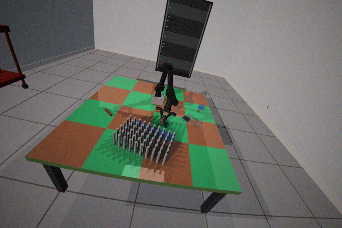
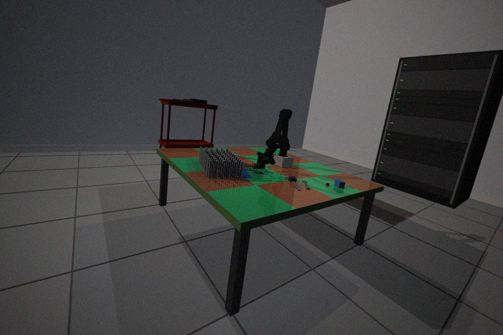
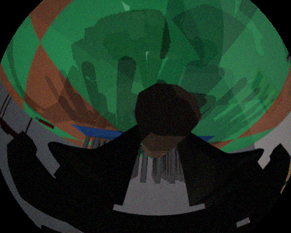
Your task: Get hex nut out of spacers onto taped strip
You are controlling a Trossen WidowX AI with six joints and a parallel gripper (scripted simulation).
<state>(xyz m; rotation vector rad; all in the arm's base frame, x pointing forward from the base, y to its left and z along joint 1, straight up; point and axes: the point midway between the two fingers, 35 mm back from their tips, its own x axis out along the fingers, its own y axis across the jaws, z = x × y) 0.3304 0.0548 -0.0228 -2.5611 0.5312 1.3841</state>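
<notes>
My gripper tip is 10 cm short of the blue taped strip, 9 cm to the left of it and 3 cm above it. From my gripper tip the other things lie so: grey wrench (11 cm behind, 35 cm to the left, 3 cm below); then small red block (25 cm behind, 43 cm to the left, 2 cm below); then hook tool (9 cm ahead, 4 cm to the right).
</notes>
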